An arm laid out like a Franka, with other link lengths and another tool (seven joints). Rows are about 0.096 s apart.
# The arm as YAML. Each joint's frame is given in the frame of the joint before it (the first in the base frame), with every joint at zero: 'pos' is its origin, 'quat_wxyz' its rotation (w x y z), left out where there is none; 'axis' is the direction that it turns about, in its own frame. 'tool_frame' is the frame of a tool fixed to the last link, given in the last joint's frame.
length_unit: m
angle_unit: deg
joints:
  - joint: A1
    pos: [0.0, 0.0, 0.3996]
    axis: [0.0, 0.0, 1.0]
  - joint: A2
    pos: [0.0, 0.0, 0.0]
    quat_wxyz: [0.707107, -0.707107, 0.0, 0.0]
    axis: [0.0, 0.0, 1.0]
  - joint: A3
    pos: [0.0, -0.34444, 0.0]
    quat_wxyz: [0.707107, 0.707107, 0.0, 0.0]
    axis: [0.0, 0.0, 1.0]
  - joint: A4
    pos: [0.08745, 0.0, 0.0]
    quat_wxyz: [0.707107, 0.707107, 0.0, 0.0]
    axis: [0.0, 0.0, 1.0]
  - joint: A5
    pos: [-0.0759, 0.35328, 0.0]
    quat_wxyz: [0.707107, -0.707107, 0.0, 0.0]
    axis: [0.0, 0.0, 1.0]
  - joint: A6
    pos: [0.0, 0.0, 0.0]
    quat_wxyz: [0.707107, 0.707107, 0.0, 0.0]
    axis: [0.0, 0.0, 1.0]
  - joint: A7
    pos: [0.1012, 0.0, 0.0]
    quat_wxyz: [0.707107, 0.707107, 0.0, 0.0]
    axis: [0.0, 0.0, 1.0]
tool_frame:
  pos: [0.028, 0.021, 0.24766]
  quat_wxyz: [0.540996, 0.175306, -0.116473, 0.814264]
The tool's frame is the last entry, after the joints.
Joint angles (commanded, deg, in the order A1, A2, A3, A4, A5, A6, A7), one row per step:
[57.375, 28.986, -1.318, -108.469, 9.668, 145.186, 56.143]
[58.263, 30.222, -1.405, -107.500, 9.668, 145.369, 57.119]
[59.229, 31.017, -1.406, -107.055, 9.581, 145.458, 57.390]
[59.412, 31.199, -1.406, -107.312, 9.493, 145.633, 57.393]
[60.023, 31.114, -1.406, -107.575, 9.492, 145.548, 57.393]
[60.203, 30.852, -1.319, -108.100, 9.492, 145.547, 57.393]
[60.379, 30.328, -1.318, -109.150, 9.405, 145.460, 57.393]
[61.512, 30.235, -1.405, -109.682, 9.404, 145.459, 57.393]
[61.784, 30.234, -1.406, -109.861, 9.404, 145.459, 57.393]
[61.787, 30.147, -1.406, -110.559, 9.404, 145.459, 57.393]
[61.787, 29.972, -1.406, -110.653, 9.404, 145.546, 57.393]
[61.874, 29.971, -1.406, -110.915, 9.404, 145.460, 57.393]
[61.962, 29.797, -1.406, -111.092, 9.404, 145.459, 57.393]
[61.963, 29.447, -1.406, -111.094, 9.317, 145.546, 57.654]
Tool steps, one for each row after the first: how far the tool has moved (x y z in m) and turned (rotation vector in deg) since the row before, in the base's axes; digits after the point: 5 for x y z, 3 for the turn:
[-0.00558, 0.00846, -0.00689, -0.115, 0.130, -0.158]
[-0.00863, 0.00720, -0.00583, -0.267, 0.111, 0.759]
[-0.00256, -0.00056, -0.00358, -0.271, 0.070, 0.225]
[-0.00706, 0.00219, -0.00110, -0.217, 0.147, 0.617]
[-0.00425, -0.00108, -0.00078, -0.201, 0.180, 0.248]
[-0.00513, -0.00478, -0.00164, -0.544, 0.284, 0.239]
[-0.01201, 0.00302, -0.00268, -0.401, 0.184, 1.052]
[-0.00332, 0.00037, -0.00125, -0.155, 0.087, 0.269]
[-0.00261, -0.00466, -0.00389, -0.531, 0.302, -0.006]
[0.00017, 0.00018, 0.00150, 0.142, -0.088, -0.009]
[-0.00209, -0.00163, -0.00198, -0.296, 0.179, 0.092]
[-0.00123, -0.00018, 0.00073, -0.002, 0.005, 0.086]
[0.00081, 0.00127, 0.00411, 0.342, -0.232, -0.199]

